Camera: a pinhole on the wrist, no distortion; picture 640 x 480 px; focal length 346.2 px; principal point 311.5 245.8 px. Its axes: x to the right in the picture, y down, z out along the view. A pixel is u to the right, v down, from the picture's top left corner.
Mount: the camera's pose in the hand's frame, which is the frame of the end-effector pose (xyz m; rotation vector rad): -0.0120 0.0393 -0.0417 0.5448 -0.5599 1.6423
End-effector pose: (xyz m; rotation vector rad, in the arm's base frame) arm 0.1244 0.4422 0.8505 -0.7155 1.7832 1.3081
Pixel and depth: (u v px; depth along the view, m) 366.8 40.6 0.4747
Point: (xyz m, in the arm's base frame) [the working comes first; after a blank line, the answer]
In the camera's frame: 0.0758 -0.2814 0.4747

0.2210 0.7627 0.4730
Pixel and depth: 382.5 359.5 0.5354
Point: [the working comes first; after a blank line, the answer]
In the camera's frame: 0.1098 0.1758 0.5354

0.5285 0.7759 0.8181
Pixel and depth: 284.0 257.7 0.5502
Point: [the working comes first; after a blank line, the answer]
In the camera's frame: -0.0437 0.0189 0.5502

0.5010 0.6719 0.6262
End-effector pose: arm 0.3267 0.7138 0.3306 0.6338 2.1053 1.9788
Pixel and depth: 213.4 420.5 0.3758
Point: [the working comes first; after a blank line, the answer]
In the camera's frame: -0.1065 0.1896 0.3758

0.4946 0.7880 -0.0120
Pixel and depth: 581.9 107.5 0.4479
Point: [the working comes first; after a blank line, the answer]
In the camera's frame: 0.3498 -0.1789 0.4479

0.4352 1.2571 0.3426
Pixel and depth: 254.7 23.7 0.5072
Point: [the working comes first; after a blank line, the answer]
In the camera's frame: -0.0832 -0.3254 0.5072

0.0977 1.1364 0.0527
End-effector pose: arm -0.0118 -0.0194 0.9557 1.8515 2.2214 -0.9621
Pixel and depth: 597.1 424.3 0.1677
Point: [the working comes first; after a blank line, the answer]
In the camera's frame: 0.1383 0.0865 0.1677

-0.0126 -0.1994 0.8585
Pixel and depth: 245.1 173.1 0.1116
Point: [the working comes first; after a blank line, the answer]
In the camera's frame: -0.0214 -0.0234 0.1116

-0.0677 -0.0231 0.9401
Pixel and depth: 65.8 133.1 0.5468
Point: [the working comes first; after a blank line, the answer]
In the camera's frame: -0.3881 -0.1780 0.5468

-0.6490 0.0718 0.9688
